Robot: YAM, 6 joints.
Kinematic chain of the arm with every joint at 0, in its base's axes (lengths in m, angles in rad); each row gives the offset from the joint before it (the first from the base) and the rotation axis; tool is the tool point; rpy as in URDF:
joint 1: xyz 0 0 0.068 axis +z
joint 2: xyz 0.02 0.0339 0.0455 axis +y
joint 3: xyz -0.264 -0.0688 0 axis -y
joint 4: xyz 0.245 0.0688 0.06 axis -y
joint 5: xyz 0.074 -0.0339 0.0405 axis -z
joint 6: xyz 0.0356 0 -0.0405 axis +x
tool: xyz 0 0 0 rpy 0 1.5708 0
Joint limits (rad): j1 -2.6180..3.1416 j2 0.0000..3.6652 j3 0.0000..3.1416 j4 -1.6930..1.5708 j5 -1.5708..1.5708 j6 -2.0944..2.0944
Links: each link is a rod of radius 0.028 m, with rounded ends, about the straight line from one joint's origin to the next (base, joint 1, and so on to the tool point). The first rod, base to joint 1, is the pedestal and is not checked.
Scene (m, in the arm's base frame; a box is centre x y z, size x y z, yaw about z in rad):
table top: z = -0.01
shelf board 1: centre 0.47 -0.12 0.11 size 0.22 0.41 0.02 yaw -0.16
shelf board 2: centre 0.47 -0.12 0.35 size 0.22 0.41 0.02 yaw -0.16
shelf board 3: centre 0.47 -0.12 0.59 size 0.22 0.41 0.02 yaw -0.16
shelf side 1: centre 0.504 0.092 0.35 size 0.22 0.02 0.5 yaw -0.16
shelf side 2: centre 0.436 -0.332 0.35 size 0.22 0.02 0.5 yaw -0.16
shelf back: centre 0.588 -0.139 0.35 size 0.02 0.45 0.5 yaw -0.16
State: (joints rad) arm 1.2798 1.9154 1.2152 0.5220 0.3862 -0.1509
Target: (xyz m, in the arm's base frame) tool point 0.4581 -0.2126 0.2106
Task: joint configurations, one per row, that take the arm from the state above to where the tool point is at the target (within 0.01 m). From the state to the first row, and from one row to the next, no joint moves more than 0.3 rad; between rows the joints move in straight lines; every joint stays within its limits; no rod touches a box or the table.
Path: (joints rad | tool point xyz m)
1: 1.0131 1.8389 1.0945 0.4273 0.4164 -0.1094 | 0.2303 0.3420 0.2130
2: 0.7464 1.7624 0.9738 0.3326 0.4467 -0.0678 | 0.2900 0.2473 0.1944
3: 0.4797 1.6859 0.8532 0.2379 0.4769 -0.0263 | 0.3154 0.1457 0.1757
4: 0.2130 1.6094 0.7325 0.1432 0.5072 0.0152 | 0.3077 0.0489 0.1569
5: -0.0411 1.5715 0.7315 0.2213 0.5251 -0.0402 | 0.3128 -0.0307 0.1743
6: -0.2951 1.5336 0.7304 0.2994 0.5430 -0.0955 | 0.2960 -0.1092 0.1922
7: -0.5491 1.4957 0.7294 0.3775 0.5610 -0.1509 | 0.2585 -0.1804 0.2106
8: -0.5006 1.7236 0.9875 0.4354 0.5260 -0.1509 | 0.3267 -0.1991 0.2234
9: -0.4520 1.9515 1.2457 0.4932 0.4910 -0.1509 | 0.3943 -0.2101 0.2231
10: -0.4035 2.1793 1.5039 0.5511 0.4560 -0.1509 | 0.4581 -0.2126 0.2106

